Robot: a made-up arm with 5 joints. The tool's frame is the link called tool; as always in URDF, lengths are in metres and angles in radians.
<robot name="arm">
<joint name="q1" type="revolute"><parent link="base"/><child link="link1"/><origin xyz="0 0 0.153" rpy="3.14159 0 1.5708"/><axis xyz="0 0 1"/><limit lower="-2.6" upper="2.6"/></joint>
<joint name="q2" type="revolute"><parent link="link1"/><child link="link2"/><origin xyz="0.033 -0.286 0.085" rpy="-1.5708 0 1.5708"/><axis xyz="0 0 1"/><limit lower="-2.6" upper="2.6"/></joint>
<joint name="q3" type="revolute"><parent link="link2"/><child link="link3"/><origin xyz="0.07 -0.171 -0.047" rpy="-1.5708 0 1.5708"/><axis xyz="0 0 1"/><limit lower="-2.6" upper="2.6"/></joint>
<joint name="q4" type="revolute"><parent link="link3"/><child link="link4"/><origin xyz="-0.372 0.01 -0.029" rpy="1.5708 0 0"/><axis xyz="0 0 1"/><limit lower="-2.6" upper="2.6"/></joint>
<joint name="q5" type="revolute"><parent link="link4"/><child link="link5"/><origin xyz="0.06 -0.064 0.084" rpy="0 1.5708 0"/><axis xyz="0 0 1"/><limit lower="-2.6" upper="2.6"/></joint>
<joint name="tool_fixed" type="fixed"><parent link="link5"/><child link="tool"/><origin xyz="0.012 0.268 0.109" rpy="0 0 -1.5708"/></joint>
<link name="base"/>
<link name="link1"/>
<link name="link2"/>
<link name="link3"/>
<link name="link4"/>
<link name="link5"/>
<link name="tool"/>
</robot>
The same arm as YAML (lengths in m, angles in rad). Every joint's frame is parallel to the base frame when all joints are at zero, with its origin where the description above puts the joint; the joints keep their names.
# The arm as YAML. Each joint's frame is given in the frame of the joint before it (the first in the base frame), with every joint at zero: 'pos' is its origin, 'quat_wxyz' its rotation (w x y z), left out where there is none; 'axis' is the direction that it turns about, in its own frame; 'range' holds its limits. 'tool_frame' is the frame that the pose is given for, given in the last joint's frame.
length_unit: m
angle_unit: rad
joints:
  - joint: q1
    pos: [0.0, 0.0, 0.153]
    axis: [0.0, 0.0, -1.0]
    range: [-2.6, 2.6]
  - joint: q2
    pos: [-0.286, 0.033, -0.085]
    axis: [0.0, -1.0, 0.0]
    range: [-2.6, 2.6]
  - joint: q3
    pos: [0.07, 0.047, -0.171]
    axis: [-1.0, 0.0, 0.0]
    range: [-2.6, 2.6]
  - joint: q4
    pos: [0.029, 0.01, -0.372]
    axis: [0.0, -1.0, 0.0]
    range: [-2.6, 2.6]
  - joint: q5
    pos: [0.064, -0.084, 0.06]
    axis: [0.0, 0.0, 1.0]
    range: [-2.6, 2.6]
tool_frame:
  pos: [-0.268, 0.012, 0.109]
  quat_wxyz: [1.0, -0.000004, -0.000003, -0.000002]

